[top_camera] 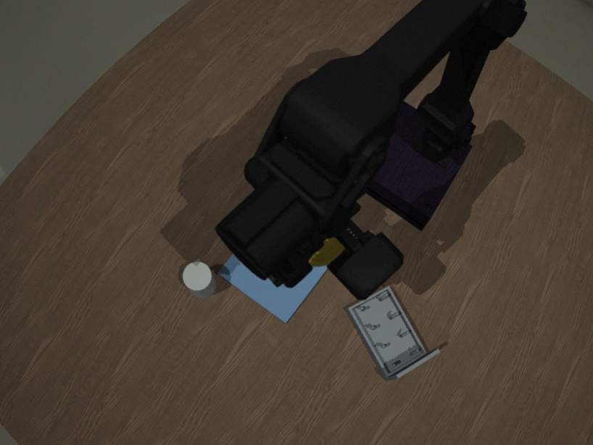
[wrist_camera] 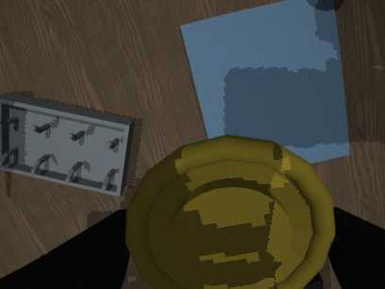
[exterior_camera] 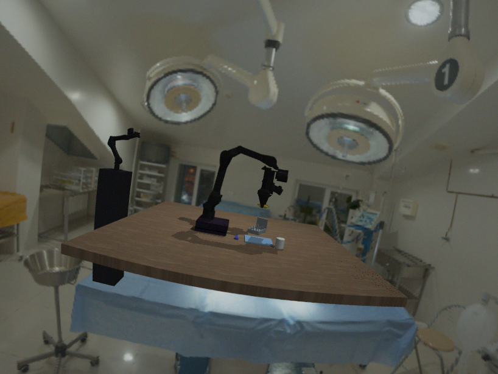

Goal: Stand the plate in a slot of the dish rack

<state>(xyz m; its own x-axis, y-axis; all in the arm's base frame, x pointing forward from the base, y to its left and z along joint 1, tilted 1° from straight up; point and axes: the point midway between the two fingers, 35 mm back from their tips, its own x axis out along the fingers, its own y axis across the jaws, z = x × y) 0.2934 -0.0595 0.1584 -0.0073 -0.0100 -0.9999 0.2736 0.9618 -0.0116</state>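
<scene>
Right now my gripper tip is 16 cm above the grey dish rack, 15 cm to the right of it and 1 cm short of it. Round my gripper tip: yellow plate: 1 cm above; then light blue mat: 18 cm below, 5 cm to the right; then blue spoon: 17 cm below, 12 cm behind, 6 cm to the right.
</scene>
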